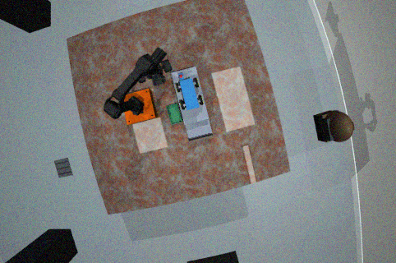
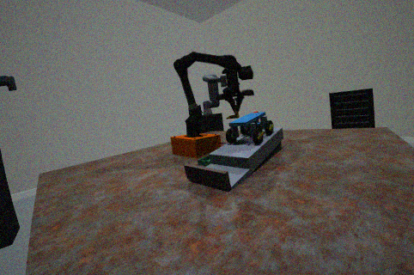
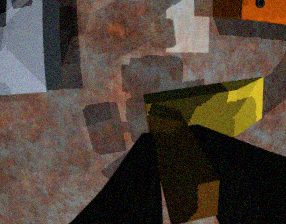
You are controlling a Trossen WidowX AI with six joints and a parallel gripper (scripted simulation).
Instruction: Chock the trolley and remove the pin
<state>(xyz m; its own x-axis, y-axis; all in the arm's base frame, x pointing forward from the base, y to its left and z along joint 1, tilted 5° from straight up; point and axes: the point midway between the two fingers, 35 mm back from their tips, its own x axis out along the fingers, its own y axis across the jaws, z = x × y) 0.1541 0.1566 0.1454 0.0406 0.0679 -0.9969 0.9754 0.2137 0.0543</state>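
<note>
The blue-topped trolley lies 160 mm ahead of my gripper tip, 130 mm to the right of it and 60 mm below it. Round my gripper tip: grey ramp 160 mm ahead, 140 mm to the right, 130 mm below; yellow chock 20 mm behind, 10 mm below; stop pin 130 mm ahead, 20 mm to the right, 40 mm below.
</note>
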